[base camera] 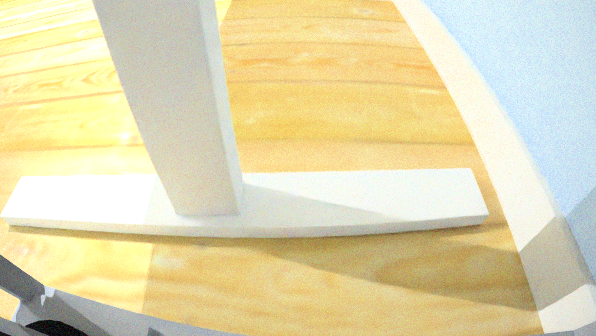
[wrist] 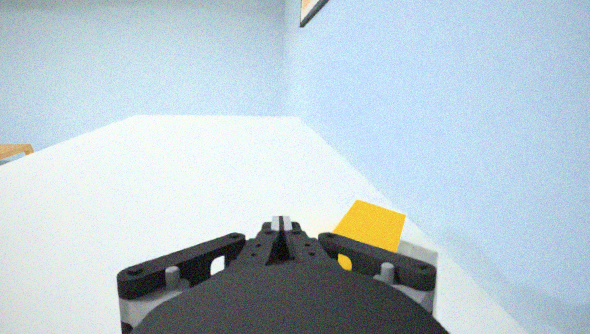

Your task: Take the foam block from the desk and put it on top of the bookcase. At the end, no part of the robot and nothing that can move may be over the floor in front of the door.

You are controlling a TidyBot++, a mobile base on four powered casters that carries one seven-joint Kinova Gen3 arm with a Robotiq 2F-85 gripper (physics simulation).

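Frame: origin at the arm's base, x ahead, y left, z up, level; centimetres.
Seen in the pictures: gripper, between the fingertips: (wrist: 280, 227).
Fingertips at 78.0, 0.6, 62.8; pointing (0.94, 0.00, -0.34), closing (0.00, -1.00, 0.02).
Note:
Pixels of each thing's top centre, then the offset from my fingertips to it, as dx, dy, dz. "pt": a spot on its surface instead. Level surfaces: height alone.
- yellow foam block, centre of its top: (wrist: 371, 225) +4.1, -9.6, -3.0
- white desk top, height of its surface: dz -7.5
- white desk leg, a spot on its surface: (base camera: 175, 110) pt -47.9, +11.2, -84.4
The yellow foam block (wrist: 371, 223) lies on the white desk top (wrist: 200, 170), near its wall-side edge, in the wrist view. My gripper (wrist: 280, 227) is shut with nothing between its fingertips. It is low over the desk, and the block is to the right of the fingertips, partly hidden behind the right finger linkage. In the base view a white desk leg (base camera: 175, 110) stands on its long white foot (base camera: 320, 200). The bookcase and the door do not show in either view.
A blue wall (wrist: 475, 125) (base camera: 540, 75) runs along the right, with a pale skirting board (base camera: 480, 130) at its bottom. A framed picture (wrist: 311, 11) hangs on it. A wooden object (wrist: 17, 148) shows at the far left. Part of my base (base camera: 100, 312) is near the desk foot.

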